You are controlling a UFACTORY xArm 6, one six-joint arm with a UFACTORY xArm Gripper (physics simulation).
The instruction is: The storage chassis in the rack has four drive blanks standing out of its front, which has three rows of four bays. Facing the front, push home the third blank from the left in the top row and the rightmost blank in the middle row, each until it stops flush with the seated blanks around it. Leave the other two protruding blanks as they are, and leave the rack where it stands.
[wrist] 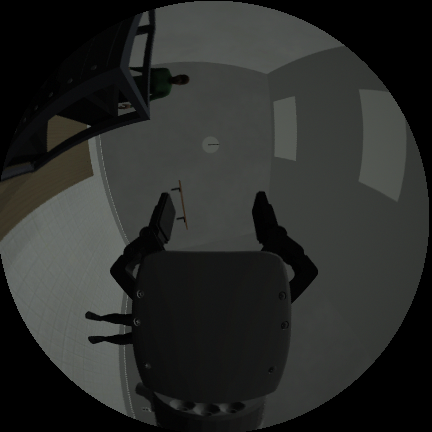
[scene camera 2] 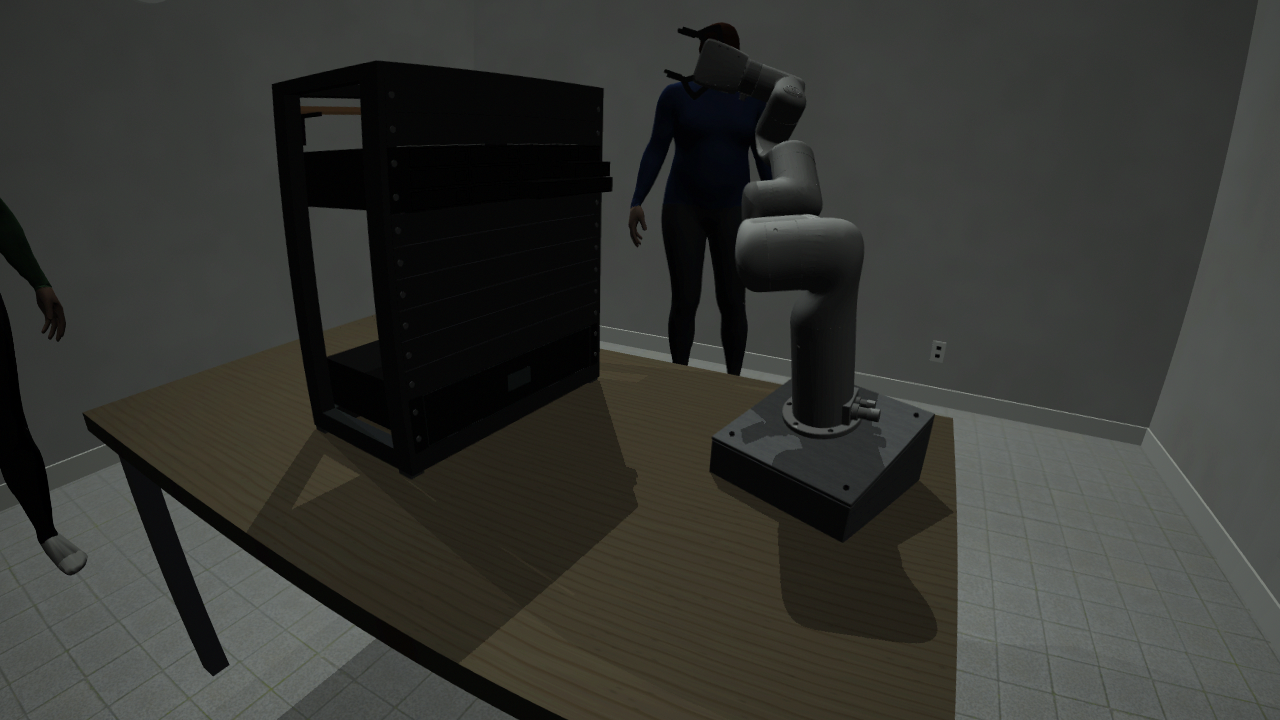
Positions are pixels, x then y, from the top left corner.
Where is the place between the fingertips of my gripper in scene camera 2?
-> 671, 50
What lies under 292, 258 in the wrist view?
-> My gripper.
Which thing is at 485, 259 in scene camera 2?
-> A black rack.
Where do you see a black rack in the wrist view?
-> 90, 94
